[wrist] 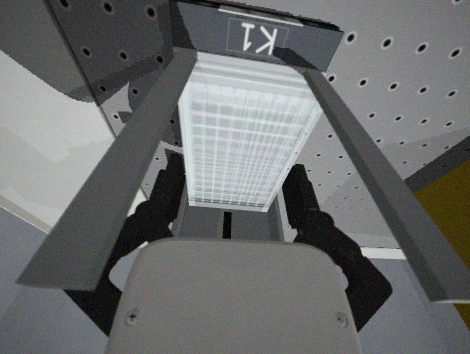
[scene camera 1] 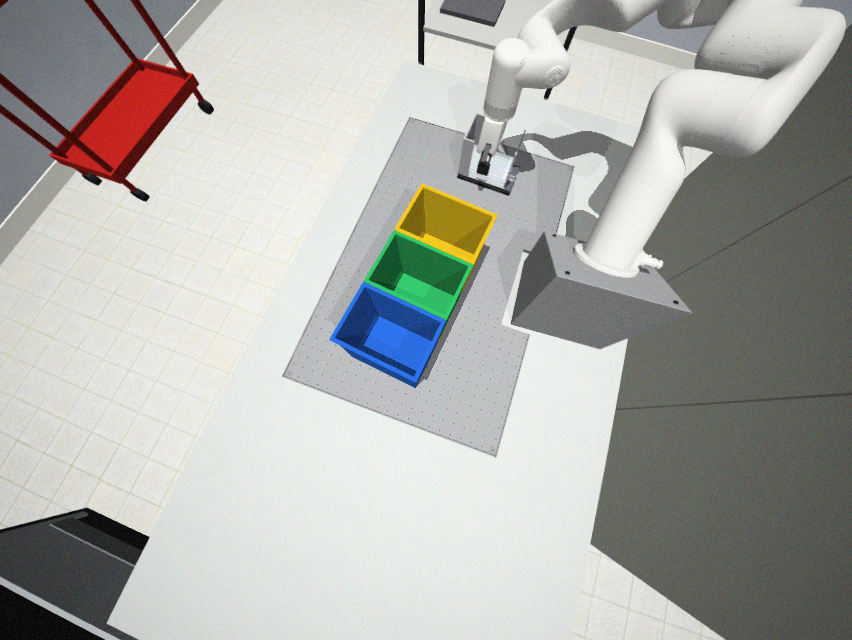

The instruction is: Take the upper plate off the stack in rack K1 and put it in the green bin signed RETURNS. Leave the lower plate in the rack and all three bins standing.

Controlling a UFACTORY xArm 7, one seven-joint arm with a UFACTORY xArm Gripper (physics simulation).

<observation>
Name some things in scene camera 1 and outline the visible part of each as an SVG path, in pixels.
My gripper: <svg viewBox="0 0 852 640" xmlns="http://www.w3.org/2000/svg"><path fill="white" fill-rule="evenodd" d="M483 106L485 119L477 147L477 153L480 153L481 157L476 173L488 176L491 158L495 156L507 122L515 114L506 120L496 120L485 113Z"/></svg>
A yellow bin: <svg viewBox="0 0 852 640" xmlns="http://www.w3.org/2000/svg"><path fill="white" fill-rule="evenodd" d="M421 184L394 230L473 264L463 286L463 291L497 215Z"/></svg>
A clear gridded plate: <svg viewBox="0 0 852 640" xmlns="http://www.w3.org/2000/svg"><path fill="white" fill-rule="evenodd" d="M474 144L469 172L504 184L513 157L496 152L495 156L491 158L488 176L476 173L481 154L477 153L478 145Z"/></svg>
</observation>
